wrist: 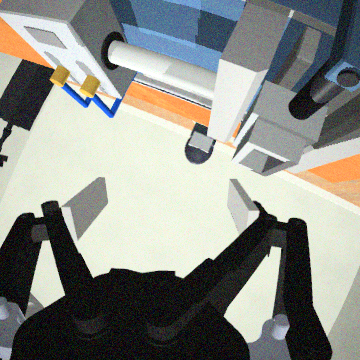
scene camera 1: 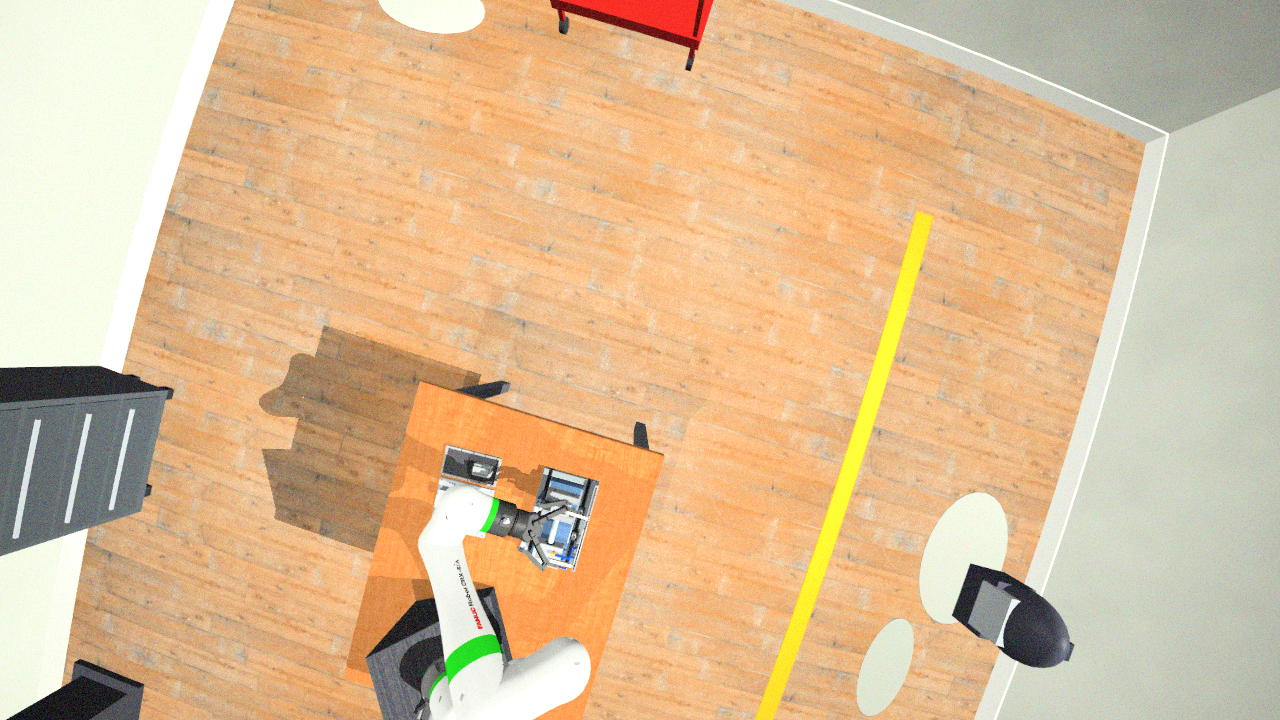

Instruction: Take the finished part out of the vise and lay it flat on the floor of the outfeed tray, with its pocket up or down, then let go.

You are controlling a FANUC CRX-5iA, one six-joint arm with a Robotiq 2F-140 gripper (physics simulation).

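Frame: origin at the arm's base, x ahead, y left, z up, level; centimetres.
Seen in the pictures: gripper, fingertip midpoint: (wrist: 166,190) (scene camera 1: 577,541); arm's base at its link origin: (scene camera 1: 447,678).
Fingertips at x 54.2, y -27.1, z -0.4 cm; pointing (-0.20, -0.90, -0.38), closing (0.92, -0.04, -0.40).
Note:
Offsets run from my fingertips to a thing's top centre. Level surfaces: height alone.
The vise {dx -0.9, dy +7.9, dz -5.7 cm} (scene camera 1: 567,488) (wrist: 240,75) stands on the table; in the wrist view its blue body, white rod and pale jaws cross the top. The finished part {dx +5.8, dy +8.2, dz -4.1 cm} (wrist: 285,127), a grey block with a recess facing the camera, sits between the jaws at the upper right; I cannot make it out in the scene view. My gripper (scene camera 1: 554,536) (wrist: 166,190) is open and empty, its fingers wide apart. In the wrist view the part is beyond the right fingertip, apart from it. A shallow tray (scene camera 1: 474,453) is left of the vise in the scene view, with a small grey object inside; I cannot tell whether it is the outfeed tray.
A grey valve block {dx -10.4, dy +8.4, dz -6.0 cm} (wrist: 92,45) with brass fittings and blue hoses stands at the vise's end. A second pale tray (scene camera 1: 450,491) is partly hidden under the arm. The wooden table {dz -15.6 cm} (scene camera 1: 617,474) carries these things. A red cart (scene camera 1: 635,16) stands far off on the floor.

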